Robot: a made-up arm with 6 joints. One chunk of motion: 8 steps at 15 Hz.
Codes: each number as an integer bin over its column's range. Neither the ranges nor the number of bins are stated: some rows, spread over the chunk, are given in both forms.
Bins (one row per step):
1: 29 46 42 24 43 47
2: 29 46 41 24 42 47
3: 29 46 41 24 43 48
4: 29 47 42 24 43 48
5: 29 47 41 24 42 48
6: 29 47 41 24 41 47
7: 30 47 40 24 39 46
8: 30 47 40 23 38 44
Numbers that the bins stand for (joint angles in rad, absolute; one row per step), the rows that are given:
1: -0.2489 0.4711 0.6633 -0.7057 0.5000 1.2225
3: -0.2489 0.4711 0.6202 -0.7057 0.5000 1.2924
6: -0.2489 0.5222 0.6202 -0.7057 0.3800 1.2225
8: -0.1833 0.5222 0.5770 -0.7938 0.2000 1.0130
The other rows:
2: -0.2489 0.4711 0.6202 -0.7057 0.4400 1.2225
4: -0.2489 0.5222 0.6633 -0.7057 0.5000 1.2924
5: -0.2489 0.5222 0.6202 -0.7057 0.4400 1.2924
7: -0.1833 0.5222 0.5770 -0.7057 0.2600 1.1527

